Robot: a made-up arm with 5 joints. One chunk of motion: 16 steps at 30 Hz.
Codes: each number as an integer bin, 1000 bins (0 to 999) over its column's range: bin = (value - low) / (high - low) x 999, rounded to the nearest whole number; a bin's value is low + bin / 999 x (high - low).
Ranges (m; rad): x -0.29..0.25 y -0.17..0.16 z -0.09..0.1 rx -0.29..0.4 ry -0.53..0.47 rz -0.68..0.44
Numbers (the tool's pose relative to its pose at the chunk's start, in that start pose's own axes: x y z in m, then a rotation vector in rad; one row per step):
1: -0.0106 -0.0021 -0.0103 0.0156 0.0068 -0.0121
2: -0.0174 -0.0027 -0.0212 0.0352 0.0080 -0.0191
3: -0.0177 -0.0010 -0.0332 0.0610 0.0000 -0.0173
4: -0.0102 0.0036 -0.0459 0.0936 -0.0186 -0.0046
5: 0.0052 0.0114 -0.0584 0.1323 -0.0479 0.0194
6: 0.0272 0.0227 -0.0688 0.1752 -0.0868 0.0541
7: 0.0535 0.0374 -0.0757 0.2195 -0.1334 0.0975
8: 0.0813 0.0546 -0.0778 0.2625 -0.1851 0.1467
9: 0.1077 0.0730 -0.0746 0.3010 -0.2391 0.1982
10: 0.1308 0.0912 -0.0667 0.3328 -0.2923 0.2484
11: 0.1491 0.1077 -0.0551 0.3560 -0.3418 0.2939
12: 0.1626 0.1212 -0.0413 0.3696 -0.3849 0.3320
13: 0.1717 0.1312 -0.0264 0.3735 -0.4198 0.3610
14: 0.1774 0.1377 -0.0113 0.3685 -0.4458 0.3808
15: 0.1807 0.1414 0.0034 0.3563 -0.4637 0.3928
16: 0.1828 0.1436 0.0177 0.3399 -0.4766 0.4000
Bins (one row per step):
1: 517 508 419 442 536 596
2: 504 506 362 471 537 589
3: 504 512 299 508 529 591
4: 518 526 232 555 511 602
5: 546 549 166 611 482 624
6: 587 583 111 674 443 655
7: 635 628 75 738 396 694
8: 687 680 64 800 345 737
9: 736 736 81 856 291 783
10: 778 791 123 902 237 828
11: 812 841 184 935 188 869
12: 837 882 256 955 145 903
13: 854 912 334 961 110 929
14: 865 931 414 953 84 946
15: 871 943 491 936 66 957
16: 875 949 566 912 53 963

